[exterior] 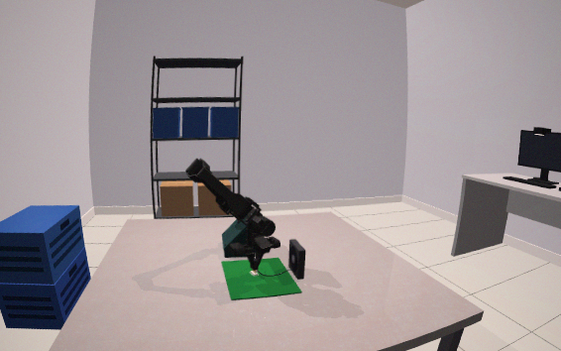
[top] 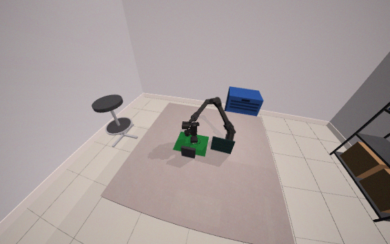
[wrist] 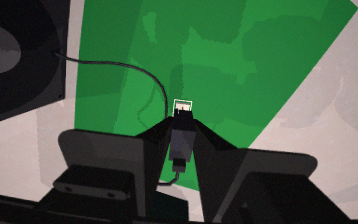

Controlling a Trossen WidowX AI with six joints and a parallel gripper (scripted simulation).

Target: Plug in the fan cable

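Now: the white fan header 10 mm behind my gripper tip and 40 mm below it. From my gripper tip the other things lie so: dark fan plug (10 mm behind, 10 mm above); green board (10 mm ahead, 10 mm to the left, 50 mm below); black fan (10 mm behind, 150 mm to the left, 20 mm above).
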